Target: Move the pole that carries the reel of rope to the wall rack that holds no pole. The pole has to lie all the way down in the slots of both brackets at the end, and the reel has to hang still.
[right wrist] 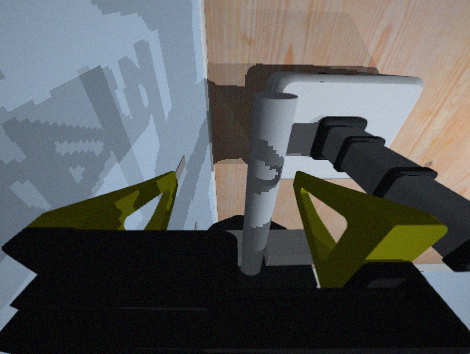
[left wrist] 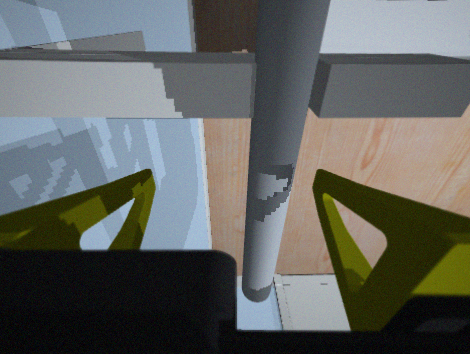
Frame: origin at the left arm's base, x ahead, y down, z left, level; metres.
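Seen in the pictures: left gripper, fingertip midpoint: [left wrist: 234, 178]; right gripper, fingertip midpoint: [right wrist: 235, 177].
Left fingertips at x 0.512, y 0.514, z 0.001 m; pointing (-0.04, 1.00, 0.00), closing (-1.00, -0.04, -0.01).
Note:
A point is followed by its place in that frame.
The grey pole [left wrist: 272, 150] @[x 0.491, y 0.513, z -0.018 m] [right wrist: 262, 200] @[x 0.489, y 0.513, z -0.426 m] shows in both wrist views. In the left wrist view it passes through the slot of a grey bracket [left wrist: 120, 87] @[x 0.564, y 0.518, z -0.049 m], and its near end is low in the view. My left gripper [left wrist: 234, 178] @[x 0.512, y 0.514, z 0.001 m] is open, with its yellow fingers apart on either side of this end part. In the right wrist view the pole's other end is in the upper middle. My right gripper [right wrist: 235, 177] @[x 0.513, y 0.514, z -0.450 m] is open, with the pole between its spread fingers. Part of a grey bracket [right wrist: 290, 246] @[x 0.436, y 0.531, z -0.324 m] shows low beside the pole. The reel and the empty rack do not show in either view.
A light blue wall [left wrist: 30, 145] @[x 0.637, y 0.537, z -0.009 m] [right wrist: 40, 60] @[x 0.637, y 0.538, z -0.525 m] with shadows is on the left side of both views. A wooden floor [left wrist: 380, 200] [right wrist: 430, 40] @[x -0.470, y 1.410, z -0.629 m] lies below. A white rounded panel [right wrist: 370, 97] @[x -0.083, y 1.150, z -0.410 m] and a dark ringed tube [right wrist: 365, 162] @[x 0.060, y 0.870, z -0.255 m] are right of the pole in the right wrist view.

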